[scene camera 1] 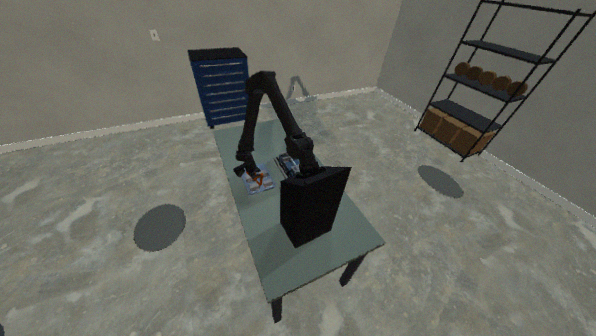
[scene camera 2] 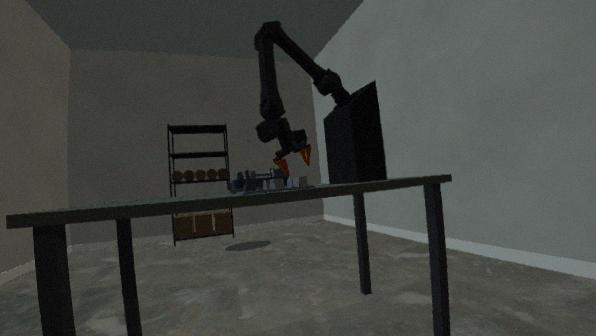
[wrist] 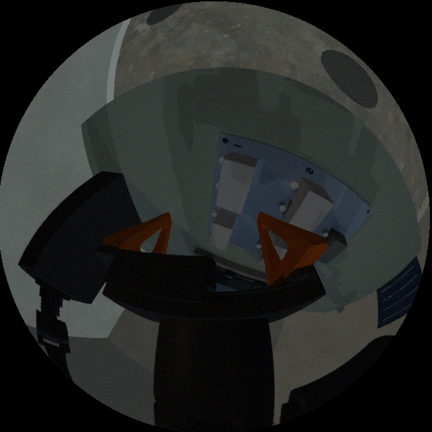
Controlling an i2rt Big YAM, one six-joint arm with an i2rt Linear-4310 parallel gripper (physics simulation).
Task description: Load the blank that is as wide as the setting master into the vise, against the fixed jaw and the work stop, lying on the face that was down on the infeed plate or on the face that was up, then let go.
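Where they show: gripper, between the fingertips: (scene camera 1: pixel 258 182) (scene camera 2: pixel 298 170); arm's base, origin of its link: (scene camera 1: pixel 311 174) (scene camera 2: pixel 345 102).
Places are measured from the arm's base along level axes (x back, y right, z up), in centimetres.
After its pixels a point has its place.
Observation:
My gripper (scene camera 1: pixel 257 179) @[x -37.5, y -9.8, z -34.3 cm] (scene camera 2: pixel 298 170) @[x -37.5, y -9.8, z -34.3 cm] (wrist: pixel 213 216) is open and empty, its orange fingers low over the blue infeed plate (wrist: pixel 267 187). In the wrist view the left fingertip is left of the plate and the right one is over it, between the block columns. Column 1 has a longer light grey blank (wrist: pixel 237 182) and a smaller blank (wrist: pixel 222 235). Column 2 has a grey blank (wrist: pixel 311 204) and another blank, mostly hidden behind the right finger. A dark block (wrist: pixel 336 244), perhaps the setting master, sits at the plate's right edge. The vise (scene camera 1: pixel 287 164) @[x -42.8, y 16.5, z -35.2 cm] is beside the plate; its jaws are unclear.
The arm's black pedestal (scene camera 1: pixel 315 210) @[x 10.8, y -4.2, z -11.8 cm] (scene camera 2: pixel 352 140) @[x -8.1, y -10.1, z -22.0 cm] (wrist: pixel 80 235) stands on the green table (scene camera 1: pixel 280 265) @[x 12.9, y -23.9, z -41.2 cm] (scene camera 2: pixel 150 204) @[x -88.0, y -18.0, z -41.4 cm]. A blue drawer cabinet (scene camera 1: pixel 225 90) (wrist: pixel 400 295) stands beyond the table's far end. A shelf rack (scene camera 1: pixel 507 51) (scene camera 2: pixel 197 129) stands apart from the table.

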